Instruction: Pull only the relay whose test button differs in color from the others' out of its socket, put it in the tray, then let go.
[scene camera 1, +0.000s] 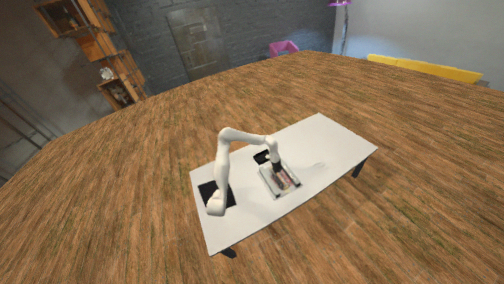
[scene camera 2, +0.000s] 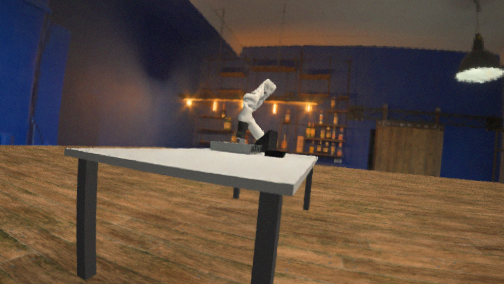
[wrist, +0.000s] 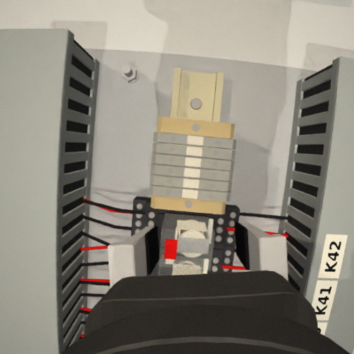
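Seen in the pictures: gripper, between the fingertips: (scene camera 1: 277, 173); arm's base, origin of its link: (scene camera 1: 219, 195) (scene camera 2: 262, 139).
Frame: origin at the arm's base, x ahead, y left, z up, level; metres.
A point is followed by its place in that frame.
Observation:
A relay (wrist: 192, 243) with a clear cover and a red test button (wrist: 171, 248) sits in the black socket row, beside the terminal blocks. Part of a second relay (wrist: 188, 268) shows below it; its button is hidden by my gripper body. My gripper (wrist: 196, 240) (scene camera 1: 279, 173) @[x 0.495, y -0.052, z -0.078 m] (scene camera 2: 241, 140) @[x 0.495, y -0.052, z -0.078 m] is open, with one finger on each side of the red-button relay and nothing held. How deep the fingertips reach is hard to tell. The black tray (scene camera 1: 256, 158) @[x 0.456, y 0.231, z -0.108 m] (scene camera 2: 275, 154) @[x 0.593, y 0.206, z -0.094 m] lies on the table beside the panel.
Grey slotted wire ducts (wrist: 30, 175) (wrist: 345, 165) stand on both sides of the sockets, with red and black wires running to them. Grey terminal blocks (wrist: 167, 165) and a rail end (wrist: 219, 97) lie above the relays. Labels K42 (wrist: 334, 254) and K41 (wrist: 324, 300) are on the right duct.

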